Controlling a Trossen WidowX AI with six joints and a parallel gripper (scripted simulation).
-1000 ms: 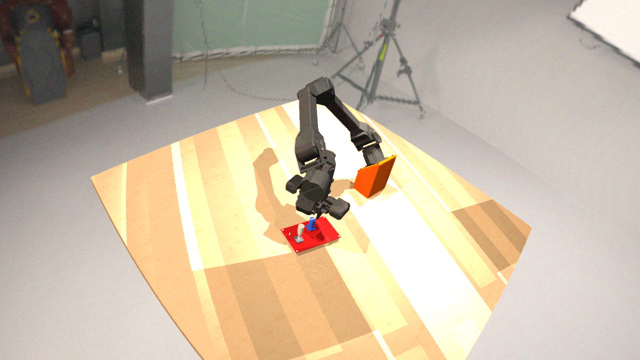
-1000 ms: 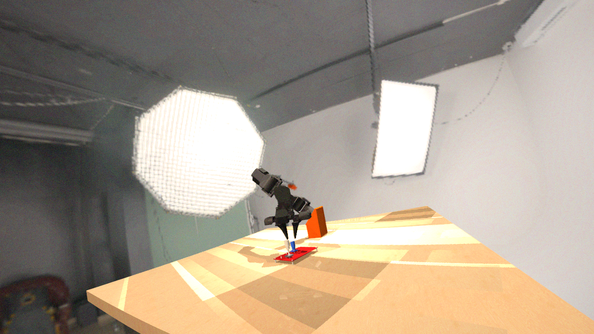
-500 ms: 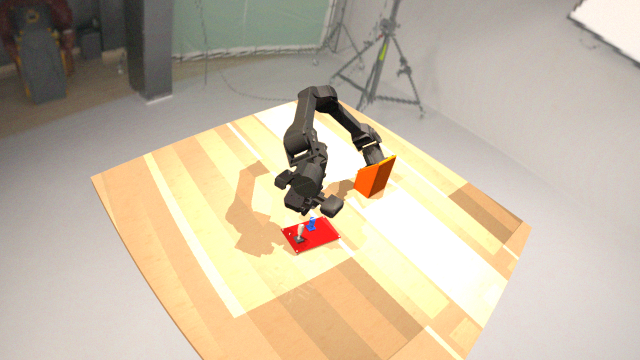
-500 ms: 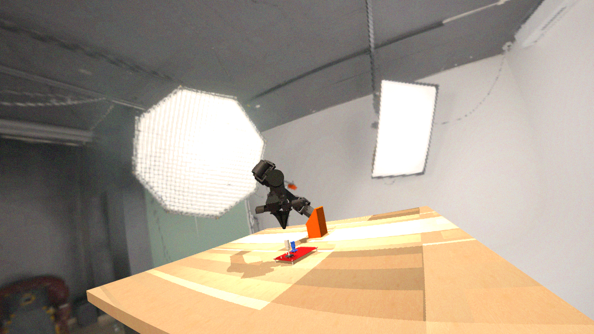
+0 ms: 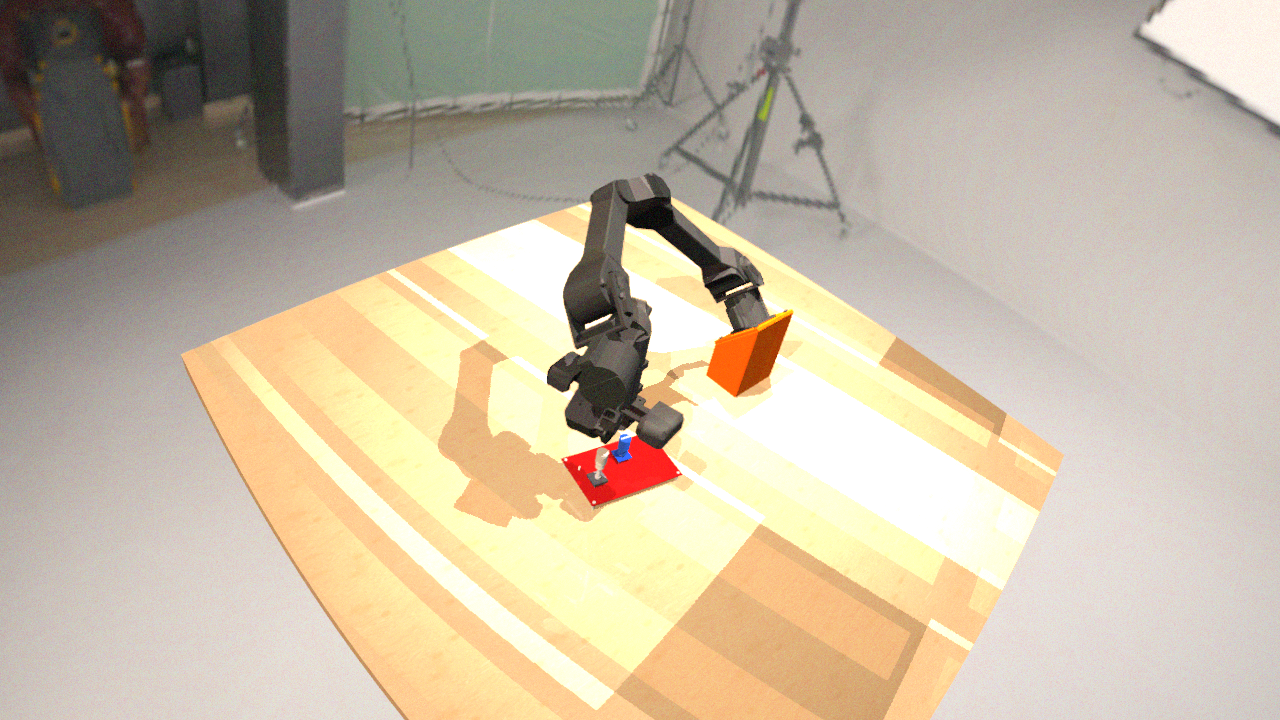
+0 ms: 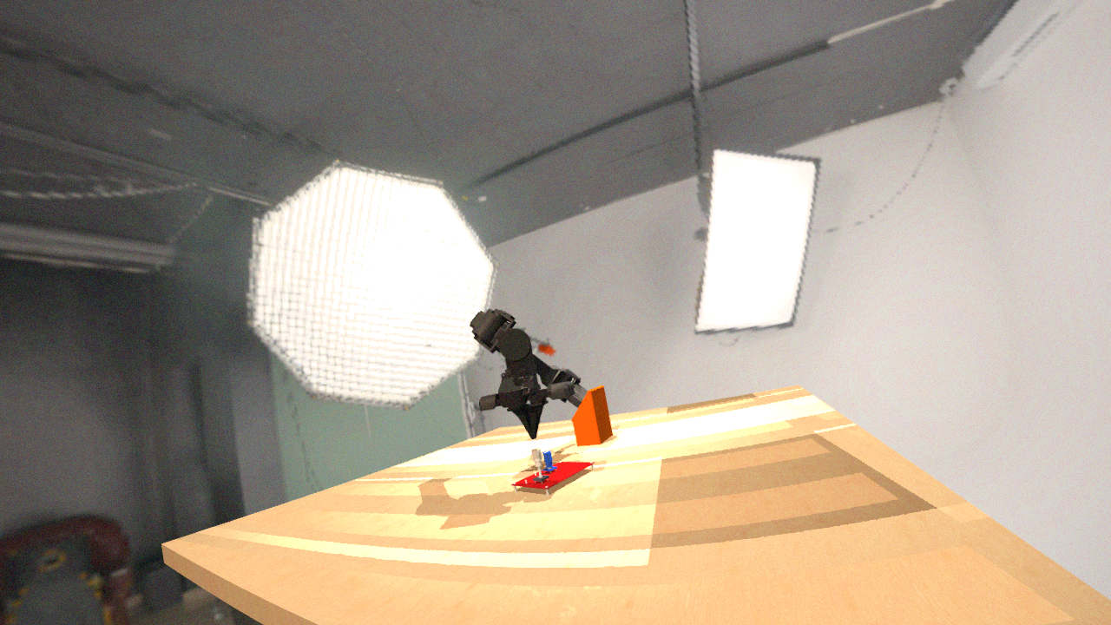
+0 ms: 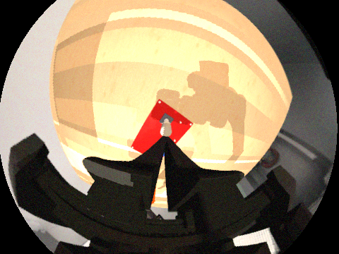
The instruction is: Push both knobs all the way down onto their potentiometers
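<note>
The grey knob is 4 cm below my gripper tip. Round my gripper tip: blue potentiometer (6 cm behind, 2 cm to the right, 7 cm below); then blue knob (6 cm behind, 2 cm to the right, 6 cm below).
</note>
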